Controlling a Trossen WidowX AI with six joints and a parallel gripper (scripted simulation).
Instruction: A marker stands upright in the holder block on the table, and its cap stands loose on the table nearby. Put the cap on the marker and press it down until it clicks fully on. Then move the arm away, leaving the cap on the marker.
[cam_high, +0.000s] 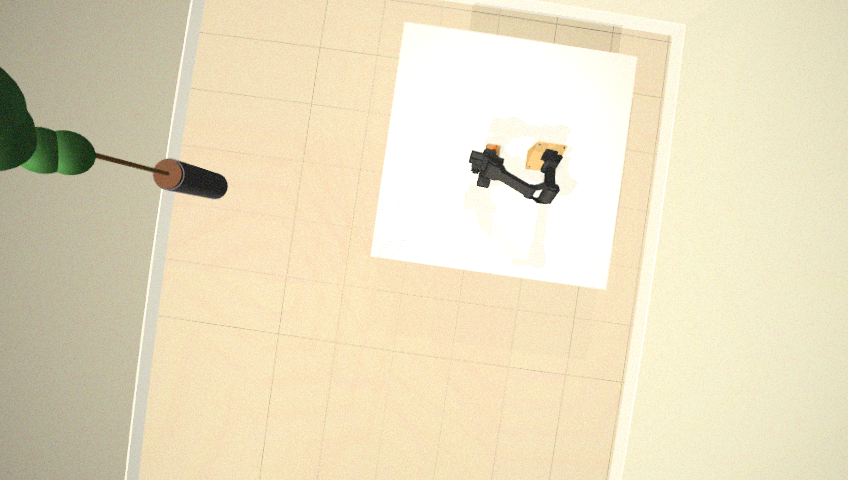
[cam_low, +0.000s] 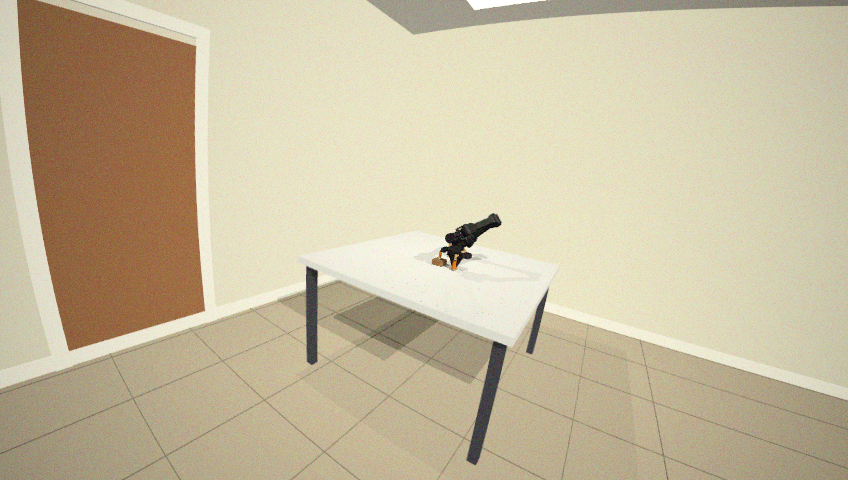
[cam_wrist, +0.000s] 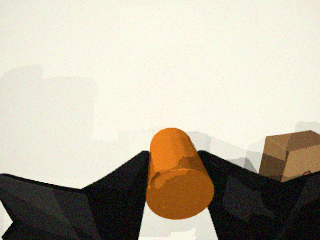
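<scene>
Right now the brown holder block is 130 mm to the right of my gripper tip, 30 mm behind it and 10 mm below it. From my gripper tip the other things lie so: orange marker cap (10 mm above).
</scene>
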